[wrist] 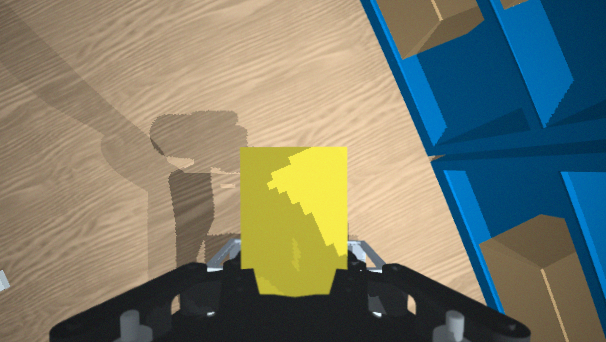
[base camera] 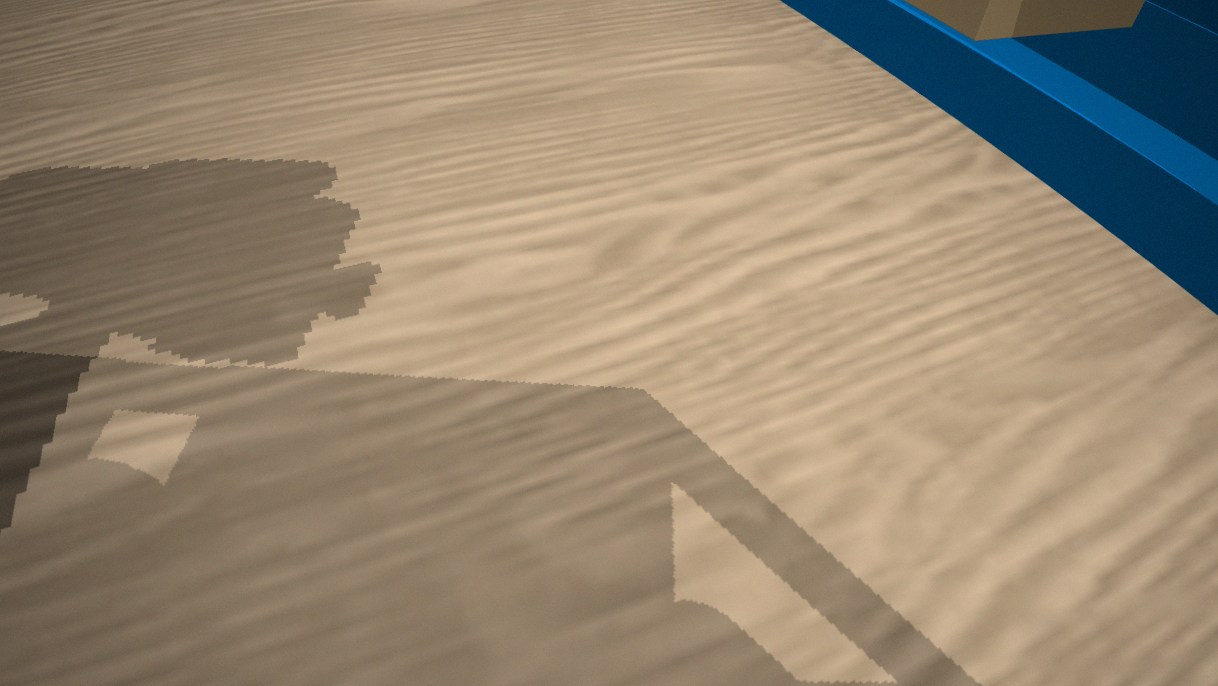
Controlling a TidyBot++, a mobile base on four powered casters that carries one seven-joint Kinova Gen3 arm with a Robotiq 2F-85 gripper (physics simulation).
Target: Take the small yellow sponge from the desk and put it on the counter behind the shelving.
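Places are measured from the arm's base along level axes (x left, y back, z up), in centimetres.
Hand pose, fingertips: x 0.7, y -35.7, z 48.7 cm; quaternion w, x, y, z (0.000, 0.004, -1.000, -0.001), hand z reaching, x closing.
Note:
Things, the pixels of their top centre, and the offset from my fingertips. "spot": a spot on its surface instead. Level surfaces: height alone.
- yellow sponge, middle of its top: [wrist: 294, 265] dz +5.7, dx +0.0, dy -1.6 cm
- wood-grain floor, its level: dz -88.3 cm
- cardboard box, surface spot: [wrist: 425, 30] spot: dz -61.1, dx -38.9, dy -49.5 cm
The yellow sponge [wrist: 295, 215] stands out between the fingers in the wrist view, partly in shadow. My gripper [wrist: 295, 256] is shut on the sponge and points down at the wood-grain floor [wrist: 300, 75] [base camera: 596, 298]. The gripper and the sponge do not show in the base camera view, where dark shadows fall on the floor at the left. The blue shelving [wrist: 440, 200] [base camera: 980, 119] stands at the right of the wrist view and the upper right of the base view. The desk and the counter do not show in these views.
Cardboard boxes [wrist: 530, 255] [base camera: 1056, 17] sit on the blue shelving. Another cardboard box [wrist: 425, 30] is at the upper right of the wrist view. Two shelving units meet at a narrow gap. A small pale object [wrist: 4, 281] shows at the left edge.

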